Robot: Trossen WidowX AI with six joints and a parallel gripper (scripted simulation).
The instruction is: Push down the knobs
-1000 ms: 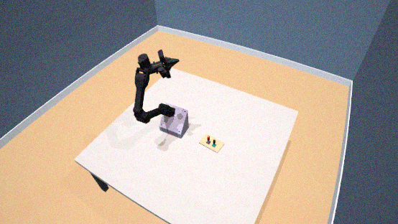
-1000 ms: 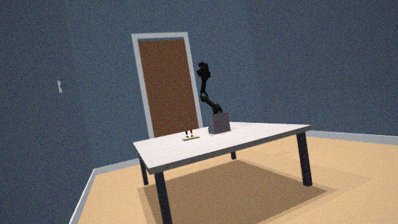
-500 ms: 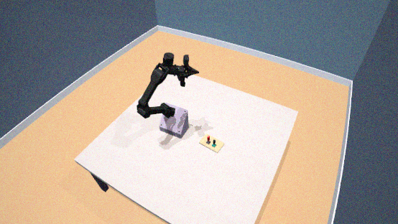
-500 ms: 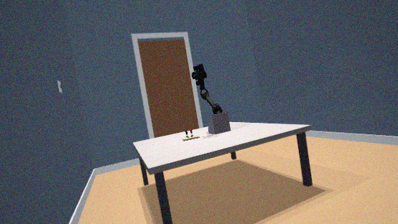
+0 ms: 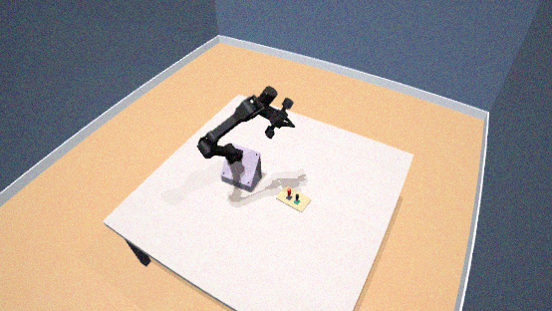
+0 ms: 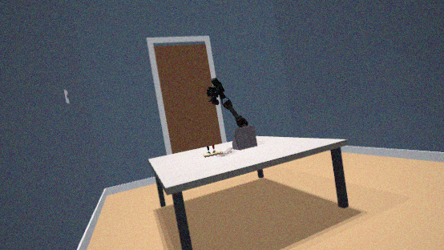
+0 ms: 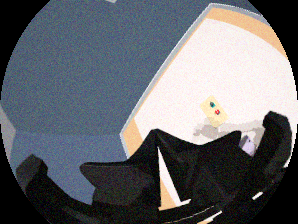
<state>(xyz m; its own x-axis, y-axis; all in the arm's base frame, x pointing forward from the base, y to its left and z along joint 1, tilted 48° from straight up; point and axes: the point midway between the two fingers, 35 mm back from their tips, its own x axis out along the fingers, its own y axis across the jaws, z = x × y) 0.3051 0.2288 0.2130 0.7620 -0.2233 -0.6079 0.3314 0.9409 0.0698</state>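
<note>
My gripper tip is 38 cm above the red knob, 6 cm to the left of it and 1 cm short of it. Also, from my gripper tip: dark knob: 39 cm below, 7 cm to the right, 5 cm ahead.
</note>
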